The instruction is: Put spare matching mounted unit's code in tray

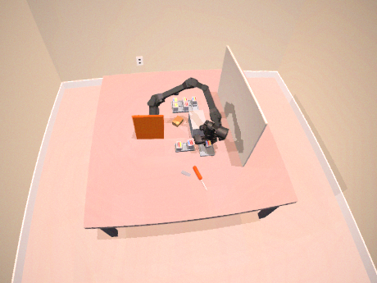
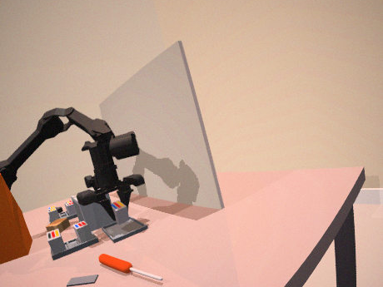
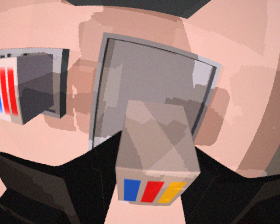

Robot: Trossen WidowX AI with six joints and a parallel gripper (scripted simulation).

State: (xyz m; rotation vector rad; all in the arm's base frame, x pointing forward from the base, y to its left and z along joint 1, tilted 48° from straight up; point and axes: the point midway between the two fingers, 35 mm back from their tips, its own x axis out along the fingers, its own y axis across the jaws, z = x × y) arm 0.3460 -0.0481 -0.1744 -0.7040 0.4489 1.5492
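Now: the grey spare 30 mm above my gripper tip. From my gripper tip the other things lie so: mounted unit: 50 mm behind, 180 mm to the left, 20 mm above; then grey tray: 30 mm below; then tan block: 190 mm behind, 220 mm to the left, 20 mm below.
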